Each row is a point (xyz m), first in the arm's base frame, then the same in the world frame.
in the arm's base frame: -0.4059 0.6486 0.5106
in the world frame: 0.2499 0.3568 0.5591
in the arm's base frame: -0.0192 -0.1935 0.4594
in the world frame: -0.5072 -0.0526 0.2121
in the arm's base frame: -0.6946 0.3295 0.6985
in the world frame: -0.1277 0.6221 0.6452
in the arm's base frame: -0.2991 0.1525 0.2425
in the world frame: -0.1242 0.2519 0.1367
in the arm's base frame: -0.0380 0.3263 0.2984
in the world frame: 0.0349 -0.0066 0.2335
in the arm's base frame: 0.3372 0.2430 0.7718
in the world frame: -0.1797 -0.4145 0.6327
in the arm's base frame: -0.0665 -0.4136 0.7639
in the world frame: -0.8173 -0.0325 0.4286
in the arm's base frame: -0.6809 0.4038 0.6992
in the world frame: -0.0572 0.6108 0.6698
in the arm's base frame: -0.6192 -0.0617 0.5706
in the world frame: -0.4507 0.5427 0.3913
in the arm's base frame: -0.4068 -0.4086 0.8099
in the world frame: -0.8454 0.3041 0.4910
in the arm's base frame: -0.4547 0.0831 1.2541
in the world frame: -0.5302 0.3385 1.0748
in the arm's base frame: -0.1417 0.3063 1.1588
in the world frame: -0.2721 0.0398 1.0429
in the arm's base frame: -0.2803 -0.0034 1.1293
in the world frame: -0.5617 0.1700 0.9196
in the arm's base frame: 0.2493 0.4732 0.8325
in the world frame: 0.0128 -0.3234 0.7707
